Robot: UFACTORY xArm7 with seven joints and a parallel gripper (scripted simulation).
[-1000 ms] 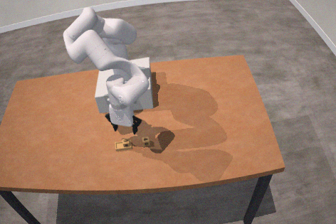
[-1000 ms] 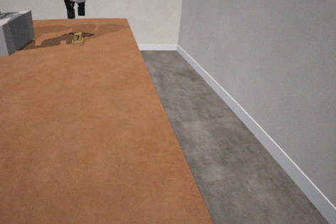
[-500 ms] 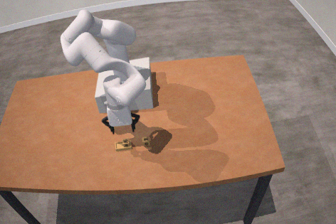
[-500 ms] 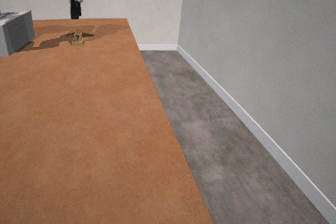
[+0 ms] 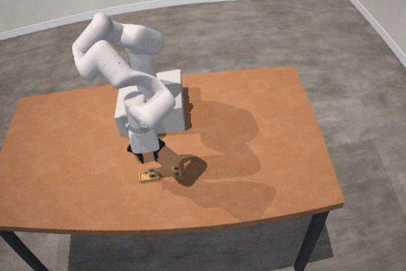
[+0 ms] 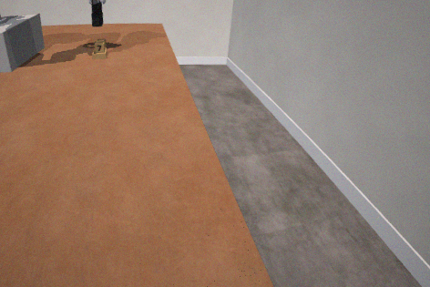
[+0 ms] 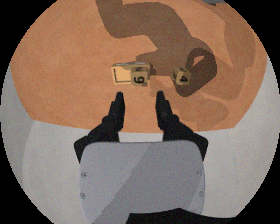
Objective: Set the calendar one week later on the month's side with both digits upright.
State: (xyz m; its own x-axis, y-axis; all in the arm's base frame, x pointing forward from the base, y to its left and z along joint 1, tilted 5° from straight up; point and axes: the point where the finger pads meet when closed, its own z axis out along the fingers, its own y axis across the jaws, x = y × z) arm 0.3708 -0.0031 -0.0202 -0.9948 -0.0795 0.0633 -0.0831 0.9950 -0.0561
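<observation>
The wooden tray is 20 mm to the right of my hand and 110 mm below it.
</observation>
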